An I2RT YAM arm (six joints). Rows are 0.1 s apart.
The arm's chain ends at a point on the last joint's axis. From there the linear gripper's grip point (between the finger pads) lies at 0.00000 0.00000 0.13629 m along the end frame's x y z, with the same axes.
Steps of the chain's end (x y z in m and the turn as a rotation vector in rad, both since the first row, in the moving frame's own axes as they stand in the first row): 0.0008, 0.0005, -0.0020, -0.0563, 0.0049, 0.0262; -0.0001, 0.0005, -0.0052, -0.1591, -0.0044, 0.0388; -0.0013, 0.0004, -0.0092, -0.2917, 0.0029, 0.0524; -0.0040, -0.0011, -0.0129, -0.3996, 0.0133, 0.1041; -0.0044, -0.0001, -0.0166, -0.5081, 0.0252, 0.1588; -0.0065, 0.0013, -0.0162, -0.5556, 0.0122, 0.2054; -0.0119, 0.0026, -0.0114, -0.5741, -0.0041, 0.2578
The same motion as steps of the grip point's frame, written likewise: 0.0014, 0.0082, -0.0022, -0.0563, 0.0049, 0.0262; -0.0011, 0.0221, -0.0069, -0.1591, -0.0044, 0.0388; -0.0019, 0.0396, -0.0150, -0.2917, 0.0029, 0.0524; -0.0050, 0.0519, -0.0236, -0.3996, 0.0133, 0.1041; -0.0065, 0.0662, -0.0338, -0.5081, 0.0252, 0.1588; -0.0125, 0.0728, -0.0366, -0.5556, 0.0122, 0.2054; -0.0222, 0.0757, -0.0331, -0.5741, -0.0041, 0.2578
